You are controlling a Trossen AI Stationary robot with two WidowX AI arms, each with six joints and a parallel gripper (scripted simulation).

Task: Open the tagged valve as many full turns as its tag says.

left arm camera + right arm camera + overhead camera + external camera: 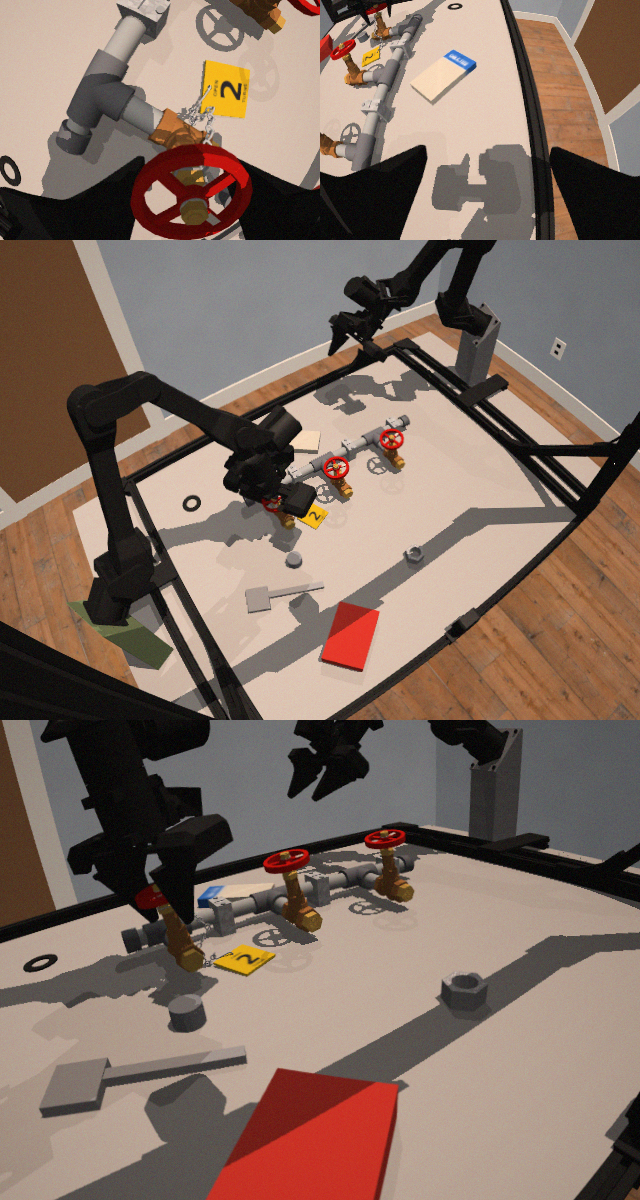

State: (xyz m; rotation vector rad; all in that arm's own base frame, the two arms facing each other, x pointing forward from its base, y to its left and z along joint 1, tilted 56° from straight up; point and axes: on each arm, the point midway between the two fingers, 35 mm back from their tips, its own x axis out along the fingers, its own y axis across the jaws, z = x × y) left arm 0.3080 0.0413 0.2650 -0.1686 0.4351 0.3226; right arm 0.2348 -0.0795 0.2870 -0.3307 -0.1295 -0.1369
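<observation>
The yellow tag marked 2 lies 30 mm behind my left hand, 60 mm to the right of it and 90 mm below it. The rest, counted from my left hand: red block 290 mm behind, 80 mm to the left, 80 mm below; then grey hammer-shaped block 120 mm behind, 120 mm to the left, 90 mm below; then hex nut 260 mm behind, 140 mm to the right, 90 mm below.
</observation>
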